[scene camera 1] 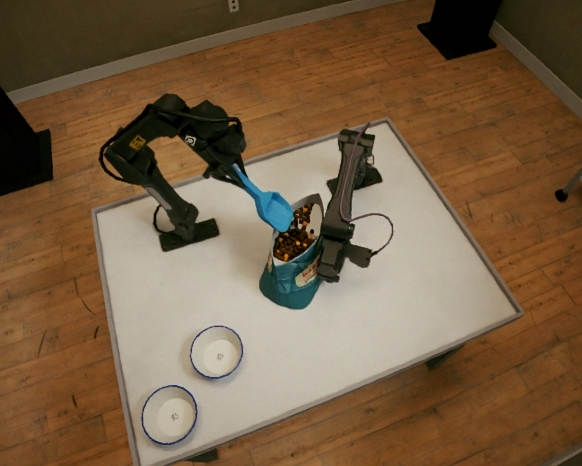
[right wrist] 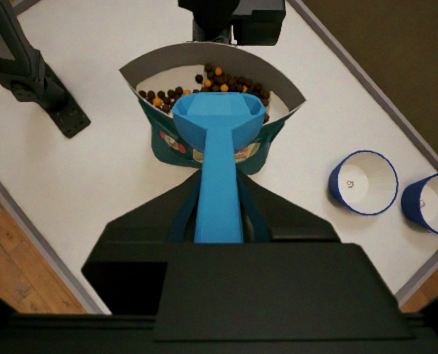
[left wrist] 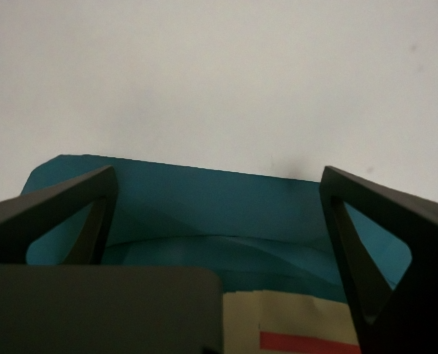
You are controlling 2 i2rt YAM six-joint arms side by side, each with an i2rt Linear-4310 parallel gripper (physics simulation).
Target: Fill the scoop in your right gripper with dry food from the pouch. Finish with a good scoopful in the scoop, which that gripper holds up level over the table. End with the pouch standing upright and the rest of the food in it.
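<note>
The teal pouch [scene camera 1: 292, 295] [left wrist: 215, 210] [right wrist: 162, 152] stands upright on the table, mouth open, with brown and orange dry food [scene camera 1: 295, 242] [right wrist: 232, 82] inside. My right gripper [scene camera 1: 236, 172] [right wrist: 218, 177] is shut on the handle of the blue scoop [scene camera 1: 275, 210] [right wrist: 219, 145]. The scoop slants down, its bowl at the left edge of the pouch mouth, above the food; no food shows in the part of the bowl I see. My left gripper [scene camera 1: 327, 277] [left wrist: 218, 177] is open, low at the pouch's right side, fingers wide apart before its wall; the fingertips are hidden in scene camera 1.
Two white bowls with blue rims stand at the lower left of scene camera 1: one bowl [scene camera 1: 216, 352] [right wrist: 370, 182] nearer the pouch, the other bowl [scene camera 1: 170, 415] [right wrist: 427, 202] near the table corner. The white table [scene camera 1: 400, 310] has a raised grey edge [scene camera 1: 112, 345].
</note>
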